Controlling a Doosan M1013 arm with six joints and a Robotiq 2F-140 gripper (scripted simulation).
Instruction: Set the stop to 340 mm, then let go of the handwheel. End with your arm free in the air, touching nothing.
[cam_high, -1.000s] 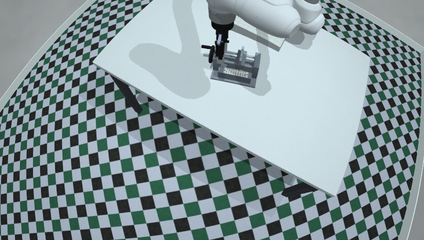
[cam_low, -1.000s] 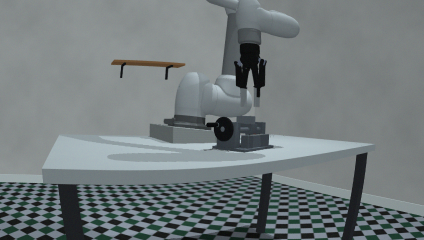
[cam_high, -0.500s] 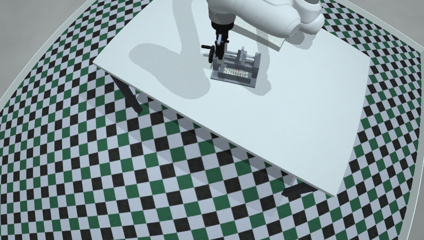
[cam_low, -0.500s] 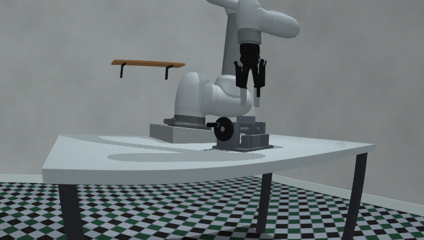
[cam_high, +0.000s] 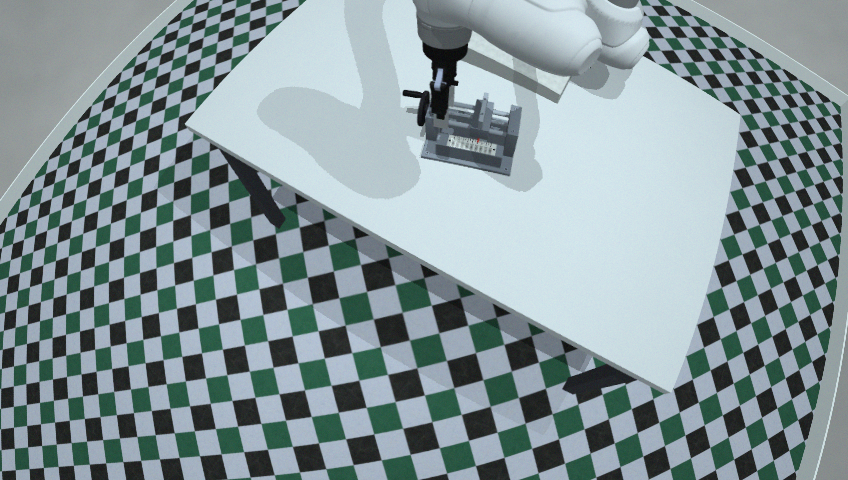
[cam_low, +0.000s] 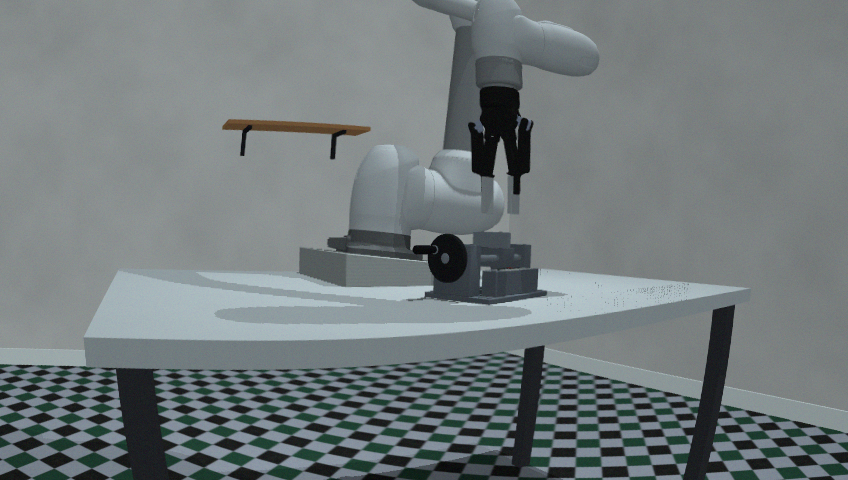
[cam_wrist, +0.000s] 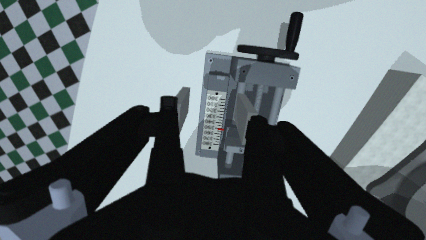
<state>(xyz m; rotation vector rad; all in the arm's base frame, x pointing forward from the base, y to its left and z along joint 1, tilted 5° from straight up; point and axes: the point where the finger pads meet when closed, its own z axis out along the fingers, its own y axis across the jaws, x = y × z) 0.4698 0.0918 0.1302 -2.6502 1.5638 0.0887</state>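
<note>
The black handwheel is 40 mm behind my hand, 110 mm to the right of it and 100 mm below it. Also, from my hand: sliding stop block: 80 mm behind, 30 mm to the left, 100 mm below.
</note>
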